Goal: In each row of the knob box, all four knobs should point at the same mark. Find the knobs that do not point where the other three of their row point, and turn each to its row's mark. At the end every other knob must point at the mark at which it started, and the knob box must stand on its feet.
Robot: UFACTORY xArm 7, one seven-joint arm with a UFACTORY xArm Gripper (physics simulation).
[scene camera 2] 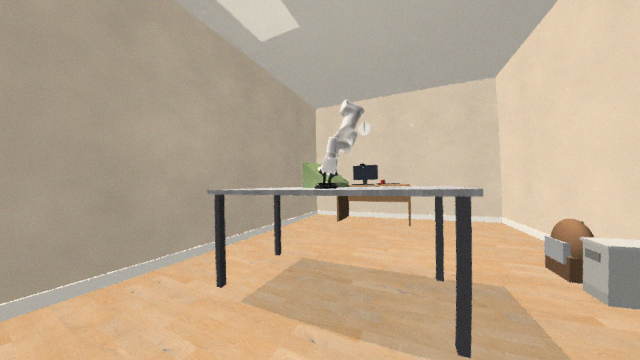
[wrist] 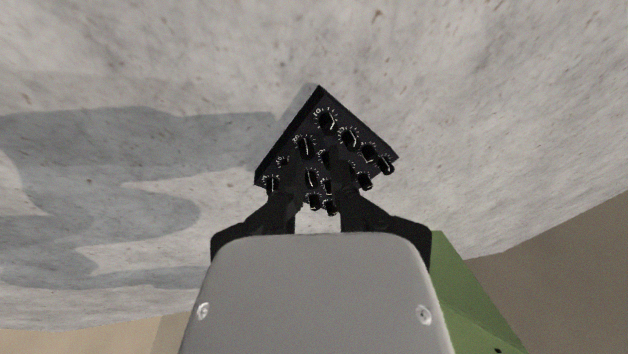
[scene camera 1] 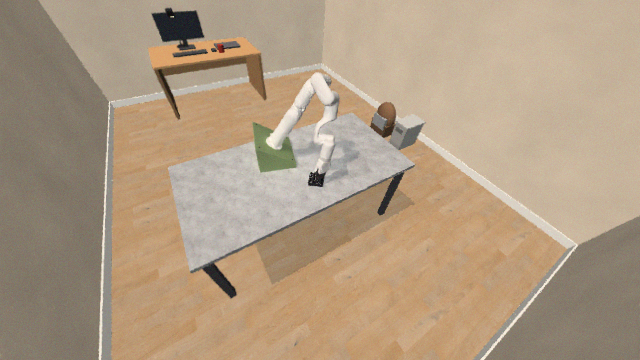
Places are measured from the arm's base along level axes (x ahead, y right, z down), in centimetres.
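Pixels of known places: gripper, fingertip midpoint: [scene camera 2: 326, 183] [wrist: 316, 159] [scene camera 1: 320, 179]; arm's base at its link origin: [scene camera 1: 273, 143].
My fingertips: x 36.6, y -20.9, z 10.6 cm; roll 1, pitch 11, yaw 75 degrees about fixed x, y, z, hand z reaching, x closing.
For each thing: its top centre in the pictures, then the offset to it from my fingertips. "*": a spot on its surface instead.
- black knob box at its top centre: [wrist: 332, 182] [scene camera 2: 325, 182] [scene camera 1: 316, 177] dz -0.5, dx -2.4, dy +1.8 cm
- second knob at its top centre: [wrist: 353, 146] dz -0.5, dx +1.8, dy +2.8 cm
- third knob at its top centre: [wrist: 373, 159] dz -0.5, dx +0.3, dy +5.1 cm
- end knob at its top centre: [wrist: 388, 171] dz -0.5, dx -1.1, dy +7.3 cm
- left corner knob at a spot on its surface: [wrist: 272, 184] * dz +0.1, dx -3.0, dy -3.7 cm
The black knob box [scene camera 1: 314, 183] [scene camera 2: 325, 186] [wrist: 360, 121] sits flat on the grey table, seen cornerwise in the wrist view. Its top corner knob [wrist: 327, 121] has a white line slanting down right. Beside it are a second knob [wrist: 350, 138], a third knob [wrist: 368, 153] and an end knob [wrist: 385, 164]. Another knob [wrist: 305, 146] has a nearly upright line, as does the left corner knob [wrist: 272, 184]. My gripper [scene camera 1: 317, 175] [scene camera 2: 327, 181] [wrist: 316, 159] is partly open, its fingers low over the box, holding nothing. The fingers hide several knobs; exact marks are too small to read.
The grey table [scene camera 1: 225, 200] [scene camera 2: 390, 192] carries a green angled panel [scene camera 1: 275, 159] [scene camera 2: 311, 176] [wrist: 457, 280] near the arm's base. A wooden desk [scene camera 1: 160, 59] with a monitor [scene camera 1: 178, 26] stands behind. A grey cabinet [scene camera 1: 407, 131] [scene camera 2: 620, 272] is on the floor.
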